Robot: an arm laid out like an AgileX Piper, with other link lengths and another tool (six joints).
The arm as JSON. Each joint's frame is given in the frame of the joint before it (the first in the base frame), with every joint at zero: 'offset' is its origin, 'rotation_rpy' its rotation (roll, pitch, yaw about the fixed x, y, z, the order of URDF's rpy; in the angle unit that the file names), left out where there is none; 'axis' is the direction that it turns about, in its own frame. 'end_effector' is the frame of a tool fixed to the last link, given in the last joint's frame.
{
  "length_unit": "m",
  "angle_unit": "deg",
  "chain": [
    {
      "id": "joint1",
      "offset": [
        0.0,
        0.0,
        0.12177
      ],
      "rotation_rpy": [
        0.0,
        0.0,
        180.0
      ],
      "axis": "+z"
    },
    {
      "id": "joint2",
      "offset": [
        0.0,
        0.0,
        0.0
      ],
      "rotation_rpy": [
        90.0,
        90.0,
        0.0
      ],
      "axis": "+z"
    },
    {
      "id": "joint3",
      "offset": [
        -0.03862,
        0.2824,
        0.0
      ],
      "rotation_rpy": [
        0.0,
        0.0,
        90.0
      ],
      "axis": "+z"
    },
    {
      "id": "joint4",
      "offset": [
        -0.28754,
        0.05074,
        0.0
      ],
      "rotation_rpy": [
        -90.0,
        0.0,
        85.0
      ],
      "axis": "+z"
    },
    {
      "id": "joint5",
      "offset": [
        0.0,
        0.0,
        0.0
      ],
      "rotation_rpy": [
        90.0,
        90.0,
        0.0
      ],
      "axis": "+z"
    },
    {
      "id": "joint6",
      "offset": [
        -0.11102,
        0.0,
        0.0
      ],
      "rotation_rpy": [
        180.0,
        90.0,
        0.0
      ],
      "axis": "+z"
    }
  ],
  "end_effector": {
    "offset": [
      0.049,
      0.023,
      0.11
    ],
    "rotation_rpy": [
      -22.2,
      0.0,
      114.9
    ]
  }
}
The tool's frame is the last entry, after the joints.
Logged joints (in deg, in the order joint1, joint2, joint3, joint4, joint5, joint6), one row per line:
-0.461, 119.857, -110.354, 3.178, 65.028, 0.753
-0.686, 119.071, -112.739, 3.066, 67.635, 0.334
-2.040, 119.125, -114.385, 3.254, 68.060, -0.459
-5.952, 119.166, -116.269, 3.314, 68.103, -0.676
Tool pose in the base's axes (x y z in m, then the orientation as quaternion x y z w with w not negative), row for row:
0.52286, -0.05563, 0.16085, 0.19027, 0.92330, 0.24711, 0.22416
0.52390, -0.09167, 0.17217, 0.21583, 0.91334, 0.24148, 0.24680
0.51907, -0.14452, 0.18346, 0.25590, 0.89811, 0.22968, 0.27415
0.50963, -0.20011, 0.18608, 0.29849, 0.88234, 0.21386, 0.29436
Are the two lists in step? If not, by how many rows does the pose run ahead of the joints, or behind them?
The pose runs 2 rows ahead of the joints: the pose in row i belongs to the joints in row i + 2.
